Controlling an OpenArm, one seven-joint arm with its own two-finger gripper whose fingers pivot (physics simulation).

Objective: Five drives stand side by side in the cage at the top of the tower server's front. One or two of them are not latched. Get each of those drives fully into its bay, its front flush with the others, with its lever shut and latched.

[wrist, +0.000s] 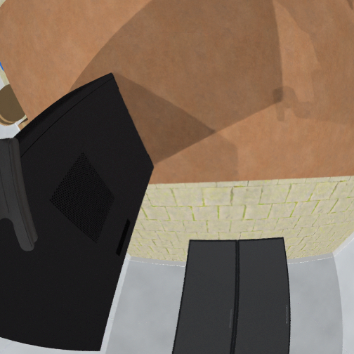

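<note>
The tower server is the large black case at the left in the wrist view. A broad face with a diamond-shaped patch of small holes and a dark slot is turned to the camera. The drive cage, the five drives and their levers do not show, so their seating and latches cannot be told. One dark grey finger of my open gripper shows at the left edge, in front of the server's case. The other finger is outside the picture. No drive shows at the visible finger.
Two dark grey upright units stand side by side at the bottom, right of the server. A brown surface with shadows fills the top. A pale tiled strip runs below it. A round brown object shows at the left edge.
</note>
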